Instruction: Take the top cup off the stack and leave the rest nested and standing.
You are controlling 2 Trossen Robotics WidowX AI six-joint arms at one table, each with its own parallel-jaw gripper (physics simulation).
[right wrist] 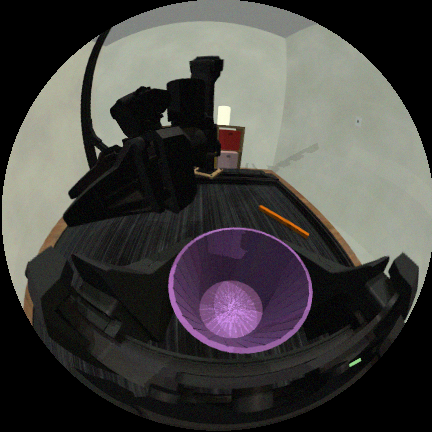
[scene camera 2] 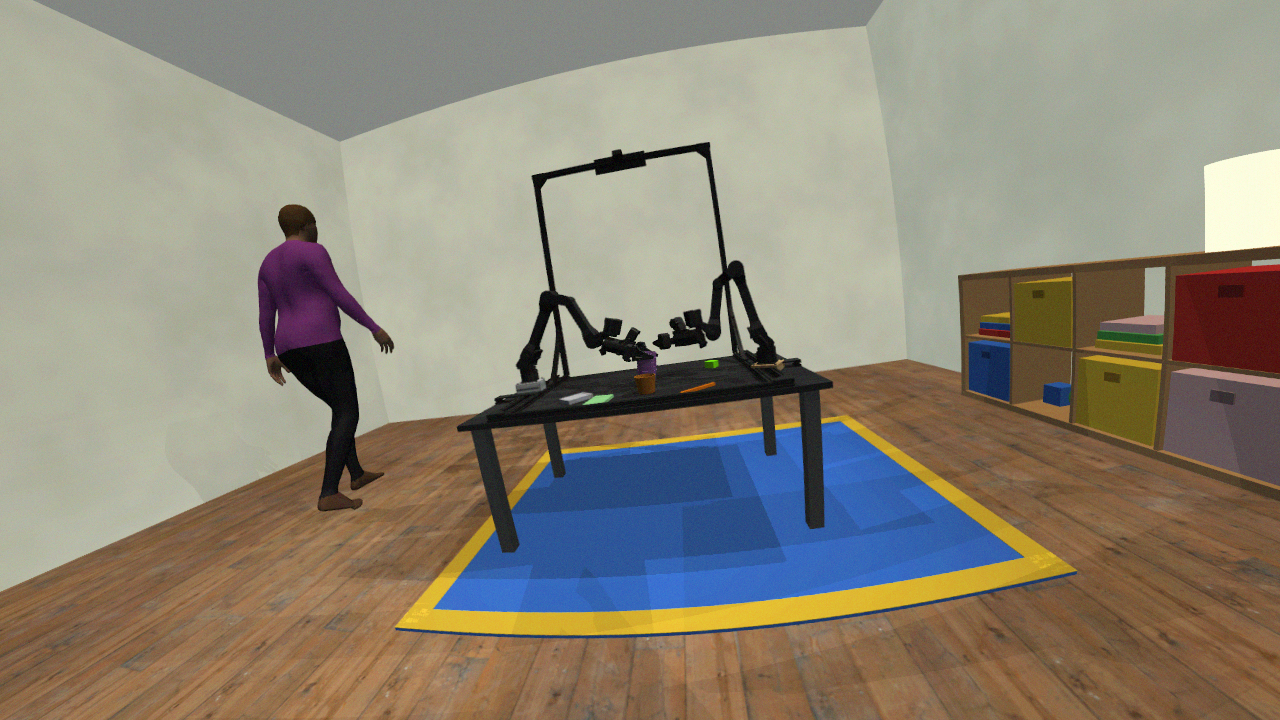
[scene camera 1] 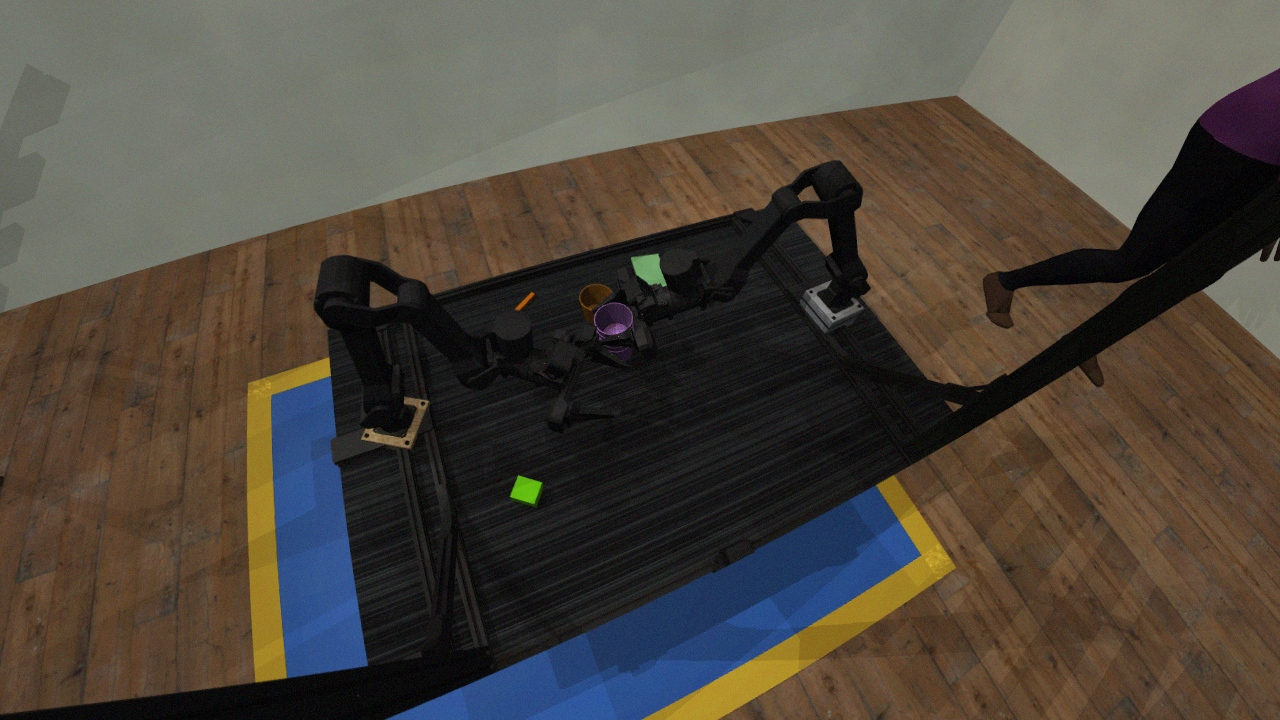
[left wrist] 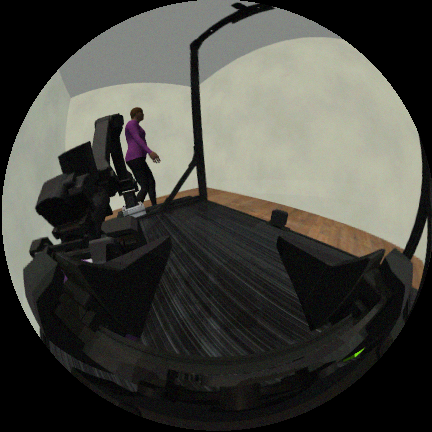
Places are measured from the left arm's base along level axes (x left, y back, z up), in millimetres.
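Pixels of known places: left gripper, between the fingertips: (right wrist: pixel 67 205) (scene camera 1: pixel 621 391) (left wrist: pixel 224 241); right gripper, between the fingertips: (right wrist: pixel 237 244) (scene camera 2: pixel 655 356) (scene camera 1: pixel 596 327) (left wrist: pixel 75 322); left arm's base, origin of its link: (right wrist: pixel 206 169) (scene camera 2: pixel 767 362) (scene camera 1: pixel 395 419); right arm's base, origin of its link: (scene camera 2: pixel 530 381) (scene camera 1: pixel 835 299) (left wrist: pixel 131 205).
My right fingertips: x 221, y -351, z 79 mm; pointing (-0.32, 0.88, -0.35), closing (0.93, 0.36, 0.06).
Note:
Ahead of a thing's pixels: the offset from my right fingertips to its top centre.
A purple cup stack @[dx +11, dy -38, dz +24 mm] (scene camera 1: pixel 613 320) (scene camera 2: pixel 647 364) (right wrist: pixel 295 295) stands about upright mid-table. The right wrist view looks down into its top cup; the lower rims are hidden there. My right gripper (scene camera 1: pixel 617 340) (right wrist: pixel 237 244) is shut on the stack, with a finger on each side of it. A sliver of purple shows at the left edge of the left wrist view. My left gripper (scene camera 1: pixel 617 388) (left wrist: pixel 224 241) is open and empty, close beside the stack and below it in scene camera 1.
An orange-brown cup @[dx +109, dy +24, dz -48 mm] (scene camera 1: pixel 594 299) (scene camera 2: pixel 644 384) stands just behind the stack in scene camera 1. An orange stick @[dx +73, dy +204, dz -98 mm] (scene camera 1: pixel 525 301) (scene camera 2: pixel 698 387) (right wrist: pixel 284 220), a light green sheet @[dx +250, dy -86, dz -98 mm] (scene camera 1: pixel 646 268) (scene camera 2: pixel 597 399), a white piece @[dx +240, dy -207, dz -93 mm] (scene camera 2: pixel 575 397) and a green block @[dx -308, dy +70, dz -80 mm] (scene camera 1: pixel 526 490) (scene camera 2: pixel 711 363) lie on the table.

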